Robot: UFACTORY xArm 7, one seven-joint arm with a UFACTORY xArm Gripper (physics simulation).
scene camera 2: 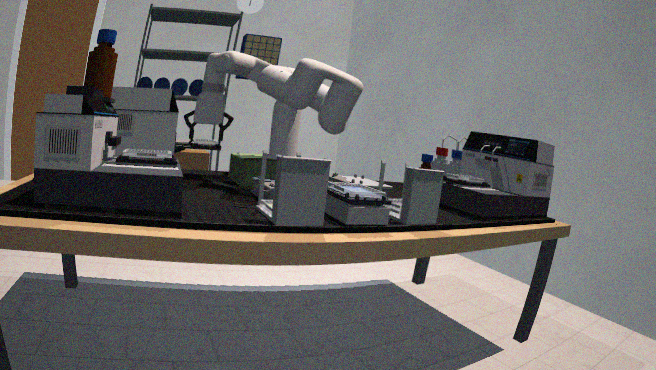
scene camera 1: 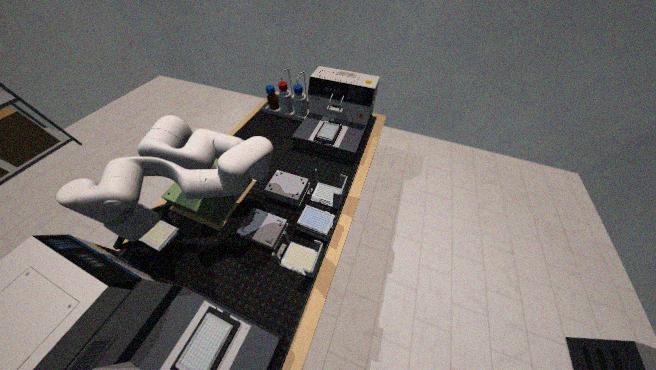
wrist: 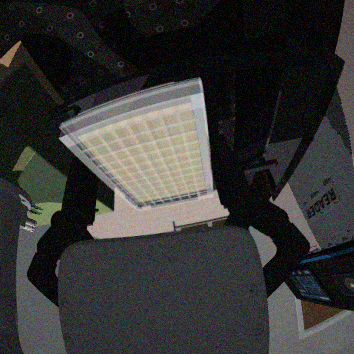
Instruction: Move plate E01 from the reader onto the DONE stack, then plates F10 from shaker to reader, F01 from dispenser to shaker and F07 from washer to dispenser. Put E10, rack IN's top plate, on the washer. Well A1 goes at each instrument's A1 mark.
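Places are measured from the arm's base along level axes (x ahead, y left, z up), in metres.
Pixels of known places: gripper, fingertip midpoint: (scene camera 2: 205, 142) (scene camera 1: 159, 233) (wrist: 147, 156).
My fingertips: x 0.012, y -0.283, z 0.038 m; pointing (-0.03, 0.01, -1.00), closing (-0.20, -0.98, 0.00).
Note:
Behind a point stands the place of what it marks.
A well plate with yellowish wells (scene camera 1: 158, 234) {x 0.015, y -0.286, z 0.042 m} (scene camera 2: 204, 144) {x 0.059, y -0.294, z 0.034 m} (wrist: 147, 147) {x 0.024, y -0.288, z 0.041 m} lies on the dark tray in front of the reader (scene camera 1: 36, 294) {x 0.001, y -0.504, z 0.193 m} (wrist: 321, 201) {x -0.006, y -0.393, z 0.095 m}. My gripper (scene camera 2: 207, 134) {x 0.012, y -0.283, z 0.038 m} (wrist: 147, 156) {x 0.012, y -0.283, z 0.038 m} is open. Its black fingers stand on either side of this plate, apart from its edges. In the top view the arm's wrist hides the fingers. Another plate (scene camera 1: 203, 343) {x 0.353, y -0.492, z 0.023 m} (scene camera 2: 144, 154) {x 0.400, y -0.502, z 0.025 m} lies on the near instrument. A clear plate (scene camera 1: 328, 131) {x 0.417, y 0.445, z 0.027 m} sits on the far instrument with the bottles. A bluish plate (scene camera 1: 316, 219) {x 0.517, y -0.037, z -0.014 m} (scene camera 2: 355, 189) {x 0.544, y -0.055, z -0.008 m} sits on the low unit between the two racks.
Two white-walled racks (scene camera 2: 300, 191) {x 0.575, y -0.194, z -0.011 m} (scene camera 2: 422, 193) {x 0.585, y 0.101, z -0.005 m} stand along the table's front edge, each holding plates (scene camera 1: 300, 258) {x 0.504, y -0.187, z -0.061 m} (scene camera 1: 326, 193) {x 0.512, y 0.112, z -0.045 m}. Two grey units (scene camera 1: 286, 186) {x 0.334, y 0.076, z -0.017 m} (scene camera 1: 263, 227) {x 0.321, y -0.125, z -0.037 m} stand mid-table. A green block (scene camera 1: 201, 207) {x 0.050, y -0.135, z -0.003 m} lies by the arm's base. Capped bottles (scene camera 1: 284, 94) {x 0.062, y 0.667, z 0.054 m} stand at the far end.

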